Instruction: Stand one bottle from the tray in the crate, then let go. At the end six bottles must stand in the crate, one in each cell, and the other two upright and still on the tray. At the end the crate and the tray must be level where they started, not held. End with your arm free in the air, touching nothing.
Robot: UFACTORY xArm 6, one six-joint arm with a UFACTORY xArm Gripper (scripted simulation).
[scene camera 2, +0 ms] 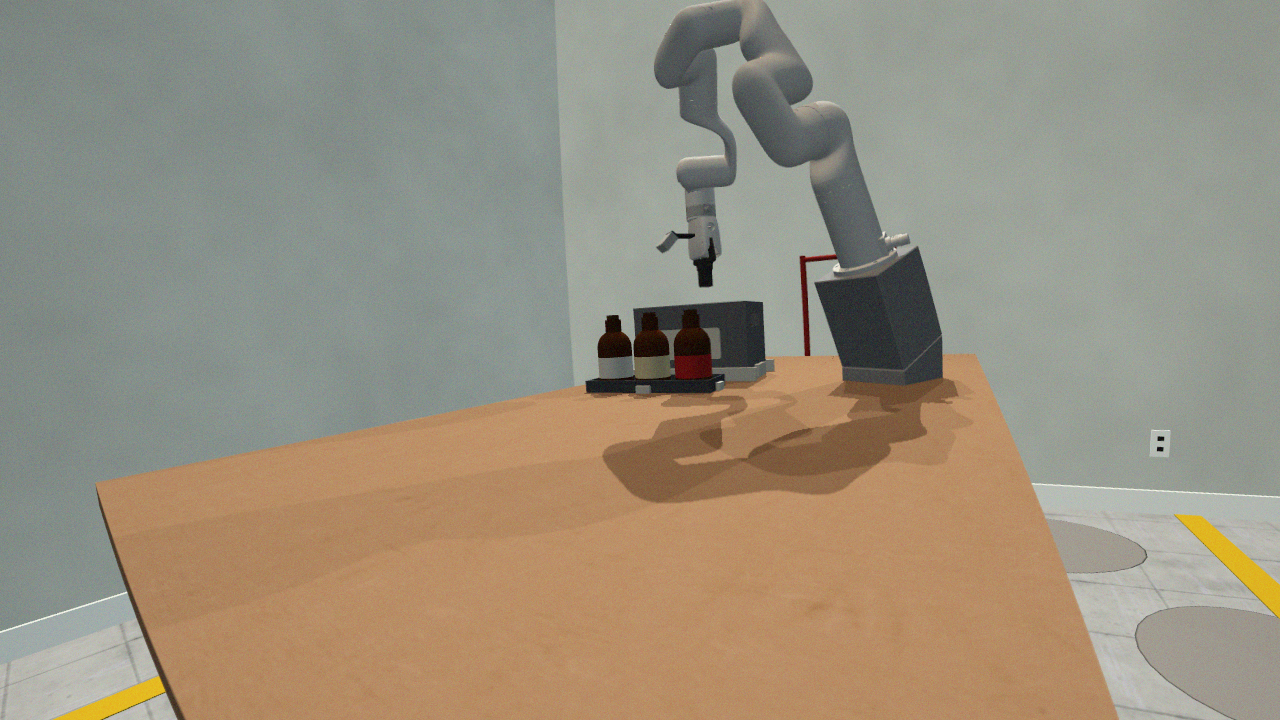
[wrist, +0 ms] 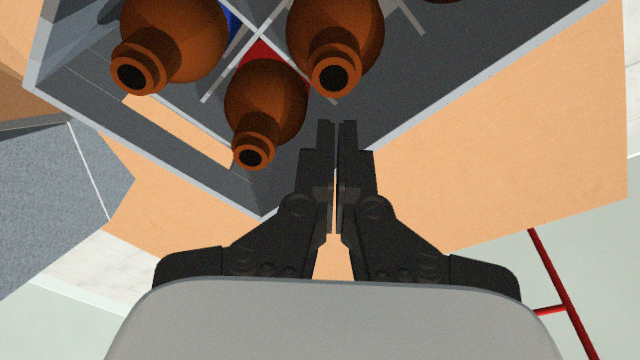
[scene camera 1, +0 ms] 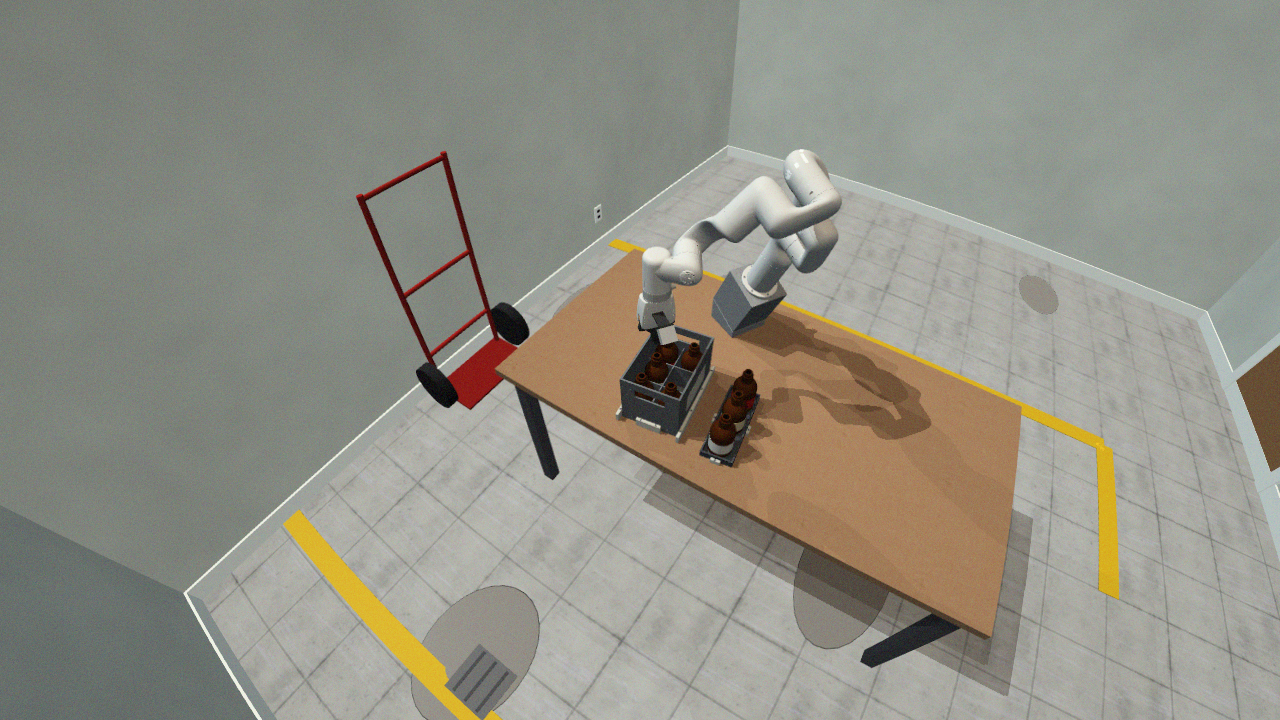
Labels:
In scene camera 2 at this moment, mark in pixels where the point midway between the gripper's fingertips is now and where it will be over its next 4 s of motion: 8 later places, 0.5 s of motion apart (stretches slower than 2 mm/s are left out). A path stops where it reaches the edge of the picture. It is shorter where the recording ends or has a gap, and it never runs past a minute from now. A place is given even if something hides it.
My gripper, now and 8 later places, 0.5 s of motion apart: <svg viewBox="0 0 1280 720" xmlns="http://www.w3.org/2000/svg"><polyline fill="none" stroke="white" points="705,286 682,287 653,282 649,281 649,284 649,292 649,300 649,303 648,304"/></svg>

